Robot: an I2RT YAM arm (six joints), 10 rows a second.
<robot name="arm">
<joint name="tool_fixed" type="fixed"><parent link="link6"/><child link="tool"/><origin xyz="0 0 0" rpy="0 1.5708 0"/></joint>
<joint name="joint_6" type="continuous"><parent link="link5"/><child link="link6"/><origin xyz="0.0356 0 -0.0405" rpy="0 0 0"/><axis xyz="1 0 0"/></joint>
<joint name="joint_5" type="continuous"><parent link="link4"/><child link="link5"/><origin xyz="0.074 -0.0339 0.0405" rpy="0 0 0"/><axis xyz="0 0 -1"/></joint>
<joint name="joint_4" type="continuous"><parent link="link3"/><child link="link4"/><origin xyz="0.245 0.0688 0.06" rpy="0 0 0"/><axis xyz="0 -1 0"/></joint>
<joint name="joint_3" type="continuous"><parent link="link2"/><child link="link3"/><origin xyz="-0.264 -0.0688 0" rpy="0 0 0"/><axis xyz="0 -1 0"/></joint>
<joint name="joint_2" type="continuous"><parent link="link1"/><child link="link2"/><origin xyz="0.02 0.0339 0.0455" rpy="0 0 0"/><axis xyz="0 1 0"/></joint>
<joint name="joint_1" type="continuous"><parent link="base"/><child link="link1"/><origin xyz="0 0 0.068" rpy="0 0 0"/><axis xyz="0 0 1"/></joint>
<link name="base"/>
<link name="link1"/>
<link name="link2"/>
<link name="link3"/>
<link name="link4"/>
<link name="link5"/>
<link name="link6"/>
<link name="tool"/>
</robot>
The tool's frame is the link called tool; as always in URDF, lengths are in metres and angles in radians. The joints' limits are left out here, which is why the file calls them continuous.
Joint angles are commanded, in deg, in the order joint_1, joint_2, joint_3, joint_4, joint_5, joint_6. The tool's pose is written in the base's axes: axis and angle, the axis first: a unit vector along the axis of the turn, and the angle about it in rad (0 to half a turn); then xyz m. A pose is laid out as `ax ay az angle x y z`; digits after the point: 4 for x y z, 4 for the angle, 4 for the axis.
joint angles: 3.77, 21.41, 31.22, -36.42, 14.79, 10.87
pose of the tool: 0.1413 0.9887 -0.0498 2.0227 0.1027 -0.0023 0.2622
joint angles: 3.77, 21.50, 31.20, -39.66, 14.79, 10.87
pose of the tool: 0.1362 0.9892 -0.0549 2.0798 0.1001 -0.0025 0.2565
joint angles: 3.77, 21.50, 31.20, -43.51, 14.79, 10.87
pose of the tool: 0.1305 0.9896 -0.0605 2.1456 0.0962 -0.0028 0.2503
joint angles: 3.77, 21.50, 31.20, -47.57, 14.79, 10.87
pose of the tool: 0.1248 0.9900 -0.0661 2.2150 0.0917 -0.0031 0.2441
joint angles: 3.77, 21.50, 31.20, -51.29, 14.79, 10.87
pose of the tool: 0.1196 0.9903 -0.0712 2.2786 0.0873 -0.0034 0.2387
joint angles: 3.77, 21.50, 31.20, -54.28, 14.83, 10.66
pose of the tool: 0.1140 0.9906 -0.0762 2.3300 0.0834 -0.0036 0.2346
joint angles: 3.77, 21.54, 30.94, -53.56, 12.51, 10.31
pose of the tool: 0.1030 0.9931 -0.0568 2.3262 0.0847 -0.0021 0.2339
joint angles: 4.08, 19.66, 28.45, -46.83, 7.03, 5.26
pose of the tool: 0.0402 0.9990 -0.0215 2.2298 0.0905 0.0021 0.2317
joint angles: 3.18, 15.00, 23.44, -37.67, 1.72, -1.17
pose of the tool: -0.0292 0.9996 -0.0047 2.0807 0.0941 0.0042 0.2236
